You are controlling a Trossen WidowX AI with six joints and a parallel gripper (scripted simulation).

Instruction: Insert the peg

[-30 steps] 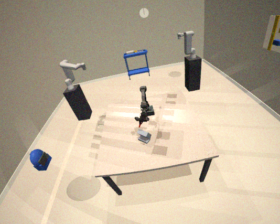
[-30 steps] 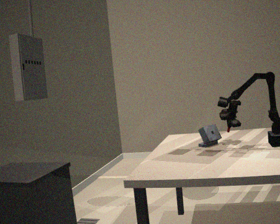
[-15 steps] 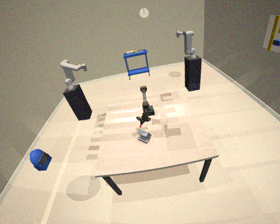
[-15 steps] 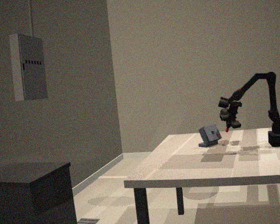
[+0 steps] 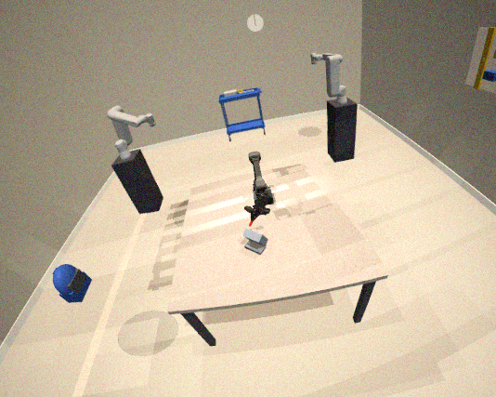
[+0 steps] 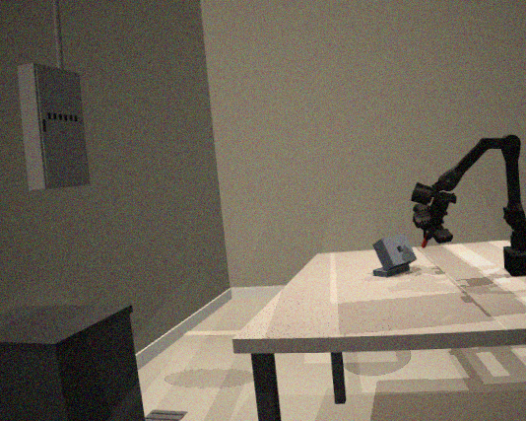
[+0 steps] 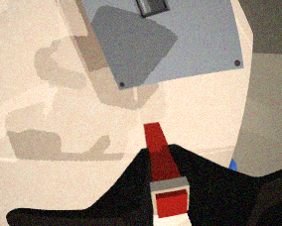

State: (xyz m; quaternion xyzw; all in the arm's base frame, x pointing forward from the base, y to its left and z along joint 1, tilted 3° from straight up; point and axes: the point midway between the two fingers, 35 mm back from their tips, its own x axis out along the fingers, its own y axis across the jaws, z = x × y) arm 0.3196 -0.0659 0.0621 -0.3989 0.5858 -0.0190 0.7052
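My gripper tip is 12 cm short of the grey-blue sloped panel, 1 cm to the right of it and 4 cm above it. From my gripper tip the other things lie so: red peg: 1 cm behind, 1 cm to the left, 1 cm above.
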